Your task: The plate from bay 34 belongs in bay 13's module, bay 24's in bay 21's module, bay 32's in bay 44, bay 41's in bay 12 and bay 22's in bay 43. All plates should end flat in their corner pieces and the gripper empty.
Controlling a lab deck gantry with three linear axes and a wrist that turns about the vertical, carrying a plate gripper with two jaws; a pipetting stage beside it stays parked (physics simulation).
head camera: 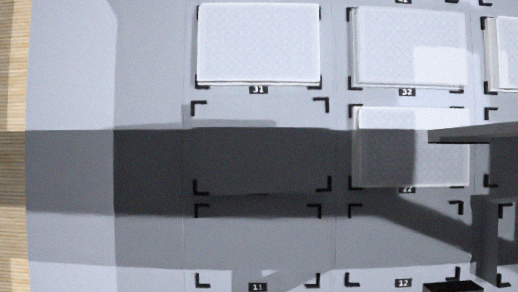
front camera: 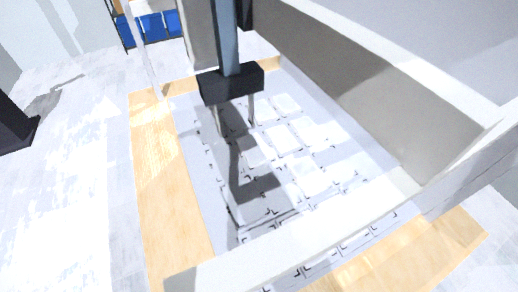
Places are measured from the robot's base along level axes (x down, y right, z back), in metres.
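Pixels of known places: gripper, fingertip midpoint: (head camera: 450, 213) (front camera: 235, 128); robot's base, link origin: (head camera: 199, 283) (front camera: 194, 121).
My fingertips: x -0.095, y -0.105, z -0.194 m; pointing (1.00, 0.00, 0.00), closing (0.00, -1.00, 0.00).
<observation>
For each thing: its middle in the pictures, then the offset to it from my fingertips. "spot": a spot on its surface instead.
- clear plate, body centre: (head camera: 409, 48) (front camera: 282, 139) dx +0.088, dy -0.152, dz -0.034 m
- Bay 21's module, surface spot: (head camera: 260, 160) spot: dx +0.076, dy -0.032, dz +0.128 m
- Bay 12, surface spot: (head camera: 400, 240) spot: dx +0.095, dy +0.059, dz -0.028 m
- bay 13's module, surface spot: (head camera: 484, 245) spot: dx +0.091, dy +0.068, dz -0.130 m
My gripper (front camera: 236, 130) (head camera: 454, 212) is open and empty. Its two jaws hang above the deck in the front view; in the head view they overlap the right part. In the head view a clear plate (head camera: 407, 47) lies in bay 32, another plate (head camera: 385, 160) lies in bay 22, partly shaded. Bay 21's module (head camera: 260, 160) is bare and in dark shadow. Bay 12 (head camera: 400, 240) is bare between its corner pieces. Part of bay 13's module (head camera: 484, 245) shows at the right edge. Bays 24, 34, 41, 43 and 44 cannot be made out.
A plate (head camera: 257, 42) lies in bay 31, and part of another plate (head camera: 509, 55) shows right of bay 32. Several white plates stand on the deck in the front view. A pale beam (front camera: 350, 75) crosses above the deck. Wooden table edging (front camera: 170, 200) surrounds it.
</observation>
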